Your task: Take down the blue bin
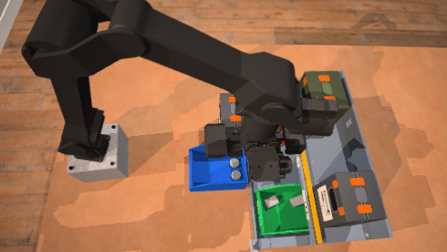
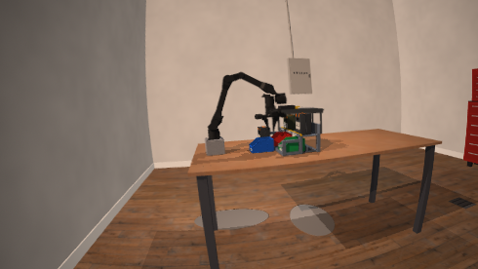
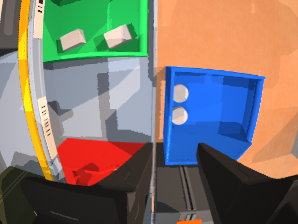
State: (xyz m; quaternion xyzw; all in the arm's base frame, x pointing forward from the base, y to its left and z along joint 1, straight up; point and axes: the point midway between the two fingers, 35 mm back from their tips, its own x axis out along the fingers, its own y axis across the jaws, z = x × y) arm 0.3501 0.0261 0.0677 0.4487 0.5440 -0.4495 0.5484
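Right now my hand is 6 cm past the blue open bin, 1 cm to the left of it and 12 cm above it. Round my hand: red bin 7 cm ahead, 13 cm to the left, 11 cm below; then green bin 11 cm ahead, 9 cm to the right, 11 cm below; then yellow rail 12 cm ahead, 2 cm to the left, 5 cm below.
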